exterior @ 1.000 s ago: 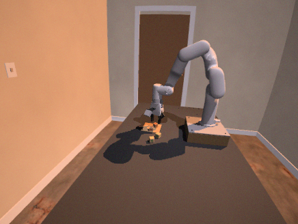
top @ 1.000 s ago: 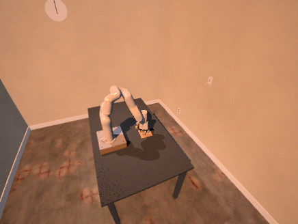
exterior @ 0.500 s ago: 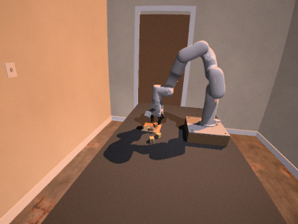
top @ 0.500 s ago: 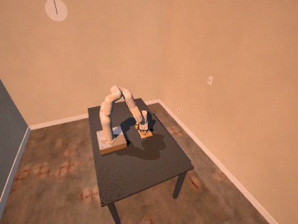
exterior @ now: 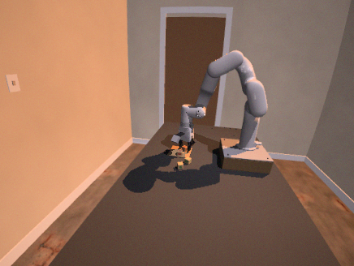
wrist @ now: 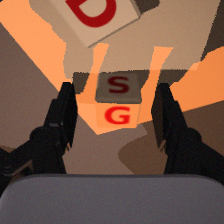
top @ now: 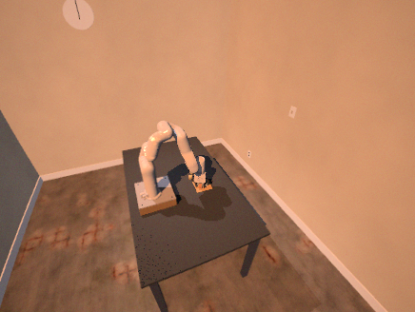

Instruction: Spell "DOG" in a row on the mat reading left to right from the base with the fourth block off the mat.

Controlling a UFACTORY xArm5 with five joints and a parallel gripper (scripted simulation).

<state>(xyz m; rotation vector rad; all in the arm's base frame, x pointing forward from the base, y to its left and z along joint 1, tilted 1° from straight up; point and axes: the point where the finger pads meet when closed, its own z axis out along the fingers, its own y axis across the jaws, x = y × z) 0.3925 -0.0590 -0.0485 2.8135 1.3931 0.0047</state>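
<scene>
Right now the orange mat is 3 cm below my hand, 3 cm ahead of it and 1 cm to the left of it.
</scene>
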